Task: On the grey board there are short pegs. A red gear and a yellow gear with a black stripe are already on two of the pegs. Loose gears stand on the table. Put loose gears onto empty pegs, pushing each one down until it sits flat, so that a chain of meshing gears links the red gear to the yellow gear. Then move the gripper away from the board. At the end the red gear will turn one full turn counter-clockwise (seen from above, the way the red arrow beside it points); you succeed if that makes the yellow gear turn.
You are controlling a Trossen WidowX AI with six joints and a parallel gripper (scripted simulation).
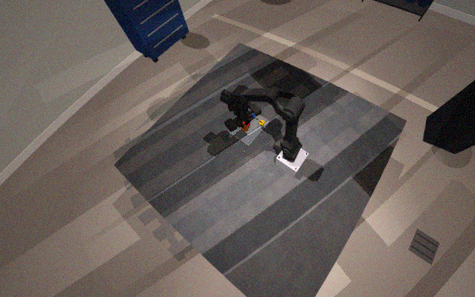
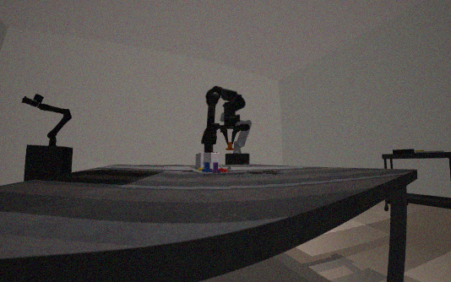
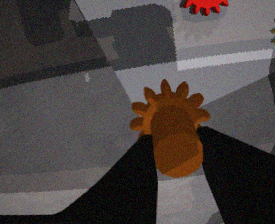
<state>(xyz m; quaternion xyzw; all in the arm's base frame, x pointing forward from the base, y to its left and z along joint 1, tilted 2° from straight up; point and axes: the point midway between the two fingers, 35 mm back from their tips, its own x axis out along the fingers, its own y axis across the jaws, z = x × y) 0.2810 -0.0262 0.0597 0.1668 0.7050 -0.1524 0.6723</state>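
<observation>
The blue gear lies 30 mm ahead of my gripper tip, 140 mm to the right of it and 110 mm below it. From my gripper tip the other things lie so: red gear 40 mm ahead, 80 mm to the right, 120 mm below; then orange gear 10 mm below; then red arrow 80 mm ahead, 80 mm to the right, 120 mm below.
</observation>
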